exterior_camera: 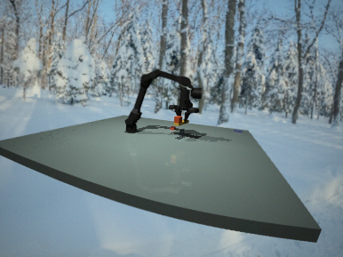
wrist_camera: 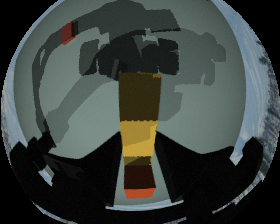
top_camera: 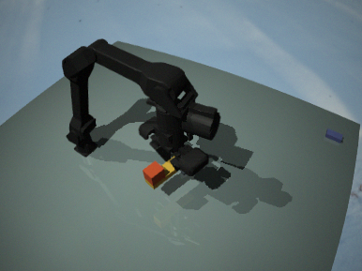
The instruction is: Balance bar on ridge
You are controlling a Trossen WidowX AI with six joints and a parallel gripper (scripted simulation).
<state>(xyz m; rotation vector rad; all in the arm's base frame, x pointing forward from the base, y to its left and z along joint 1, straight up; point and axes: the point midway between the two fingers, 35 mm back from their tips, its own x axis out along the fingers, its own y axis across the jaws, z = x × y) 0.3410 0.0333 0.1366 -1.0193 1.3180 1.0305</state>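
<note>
Now: the bar 10 mm behind my gripper tip, 30 mm to the right of it and 10 mm above it. The rest, counted from my gripper tip: flat red block (120 mm behind, 240 mm to the left, 90 mm below); blue block (400 mm ahead, 470 mm to the left, 90 mm below).
</note>
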